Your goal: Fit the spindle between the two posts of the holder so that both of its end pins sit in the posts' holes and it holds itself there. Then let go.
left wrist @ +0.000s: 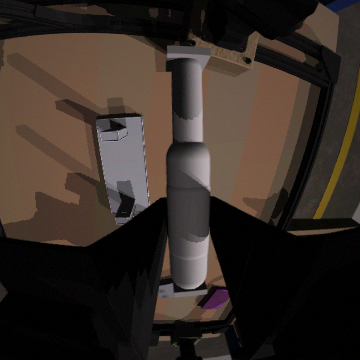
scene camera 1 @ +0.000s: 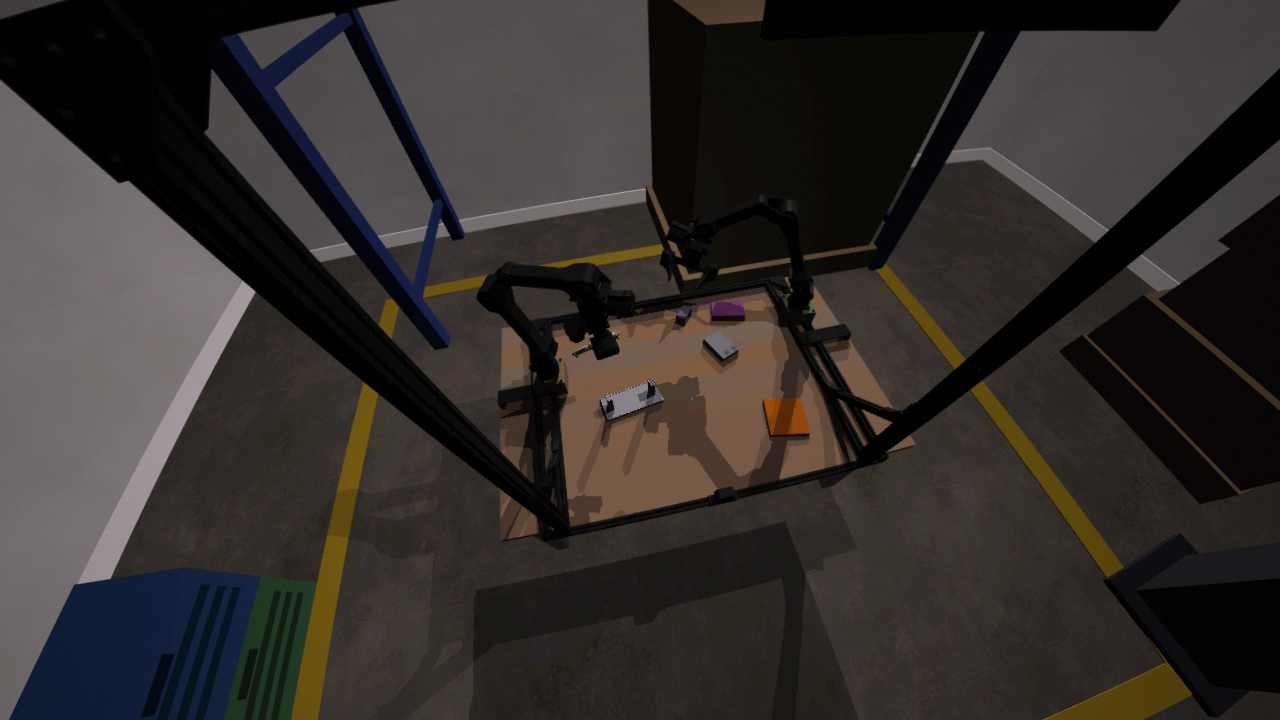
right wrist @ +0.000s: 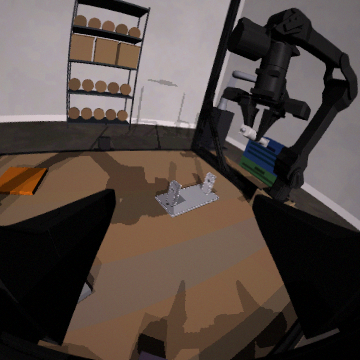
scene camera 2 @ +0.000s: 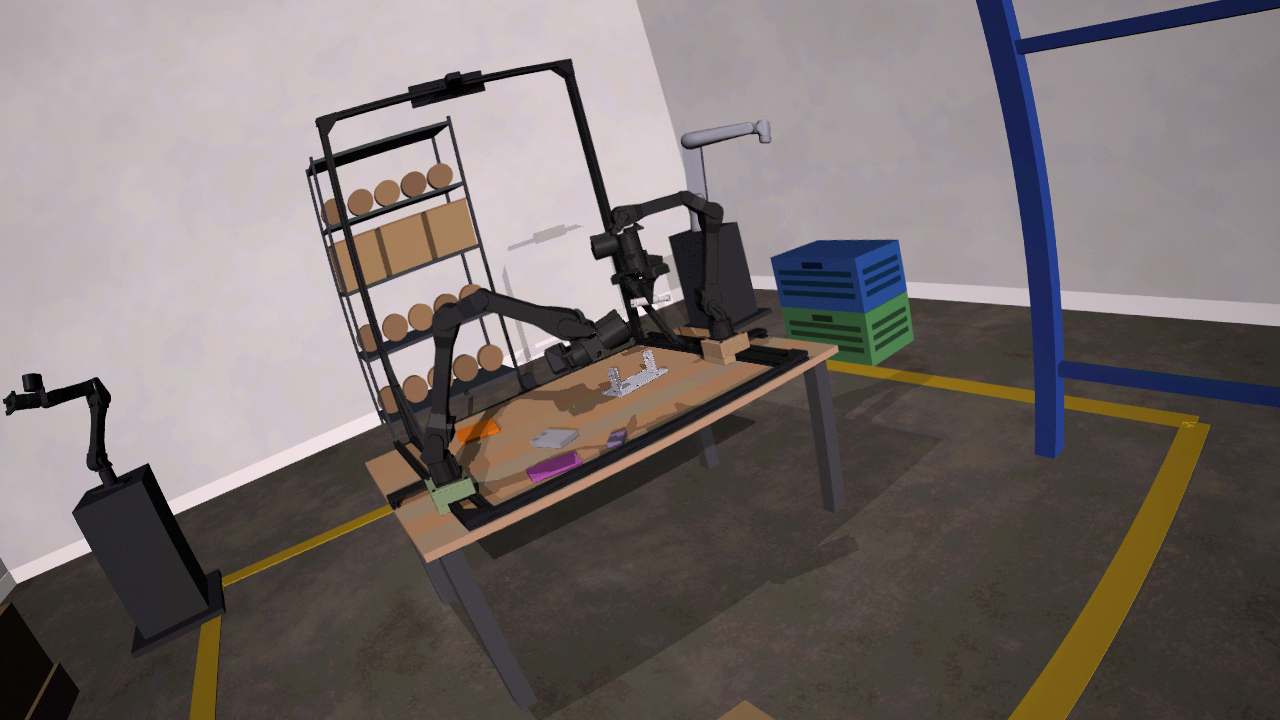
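Pixels of known places: left gripper, between the fingertips: (left wrist: 186, 203) (right wrist: 251, 138) (scene camera 2: 648, 304); right gripper, between the fingertips: (scene camera 1: 682, 285) (right wrist: 186, 199); left arm's base, origin of its link: (left wrist: 226, 24) (scene camera 1: 548, 371) (right wrist: 276, 195) (scene camera 2: 723, 336); right arm's base, origin of its link: (left wrist: 185, 341) (scene camera 1: 798, 303) (scene camera 2: 446, 479).
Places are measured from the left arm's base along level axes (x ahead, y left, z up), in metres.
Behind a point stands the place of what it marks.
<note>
The pale spindle (scene camera 1: 582, 350) {x 0.136, y -0.056, z 0.159 m} (scene camera 2: 663, 298) {x 0.137, y -0.044, z 0.156 m} (left wrist: 188, 100) {x 0.136, y -0.052, z 0.162 m} (right wrist: 248, 131) {x 0.234, y -0.022, z 0.176 m} is held in the air by my left gripper (scene camera 1: 597, 345) {x 0.190, y -0.040, z 0.156 m} (scene camera 2: 648, 299) {x 0.190, y -0.040, z 0.156 m} (left wrist: 186, 203) {x 0.190, y -0.040, z 0.156 m} (right wrist: 251, 138) {x 0.190, y -0.040, z 0.156 m}, which is shut on its thicker part. The spindle has a flat square piece at each end. The light grey holder (scene camera 1: 631, 402) {x 0.249, y -0.126, z -0.055 m} (scene camera 2: 637, 385) {x 0.271, y -0.069, z -0.055 m} (left wrist: 123, 165) {x 0.244, y -0.116, z -0.055 m} (right wrist: 194, 200) {x 0.244, y -0.095, z -0.055 m} stands on the table with its two posts upright. The spindle is above and apart from it. In the left wrist view the holder lies left of the spindle. My right gripper (scene camera 1: 687, 268) {x 0.460, y 0.133, z 0.164 m} (right wrist: 186, 199) {x 0.460, y 0.133, z 0.164 m} is open and empty, raised at the table's far edge in scene camera 1.
A grey block (scene camera 1: 719, 346) {x 0.576, y 0.032, z -0.048 m} (scene camera 2: 554, 438) {x 0.590, y 0.063, z -0.048 m}, a magenta block (scene camera 1: 726, 310) {x 0.648, y 0.191, z -0.053 m} (scene camera 2: 553, 466) {x 0.658, y 0.206, z -0.053 m} (left wrist: 216, 298) {x 0.647, y 0.192, z -0.053 m} and a small purple block (scene camera 1: 683, 315) {x 0.486, y 0.193, z -0.048 m} (scene camera 2: 615, 438) {x 0.498, y 0.218, z -0.048 m} lie on the table. An orange plate (scene camera 1: 785, 418) {x 0.703, y -0.264, z -0.054 m} (scene camera 2: 479, 432) {x 0.710, y -0.226, z -0.054 m} (right wrist: 22, 180) {x 0.695, y -0.242, z -0.054 m} lies farther off. Black frame rails line the table.
</note>
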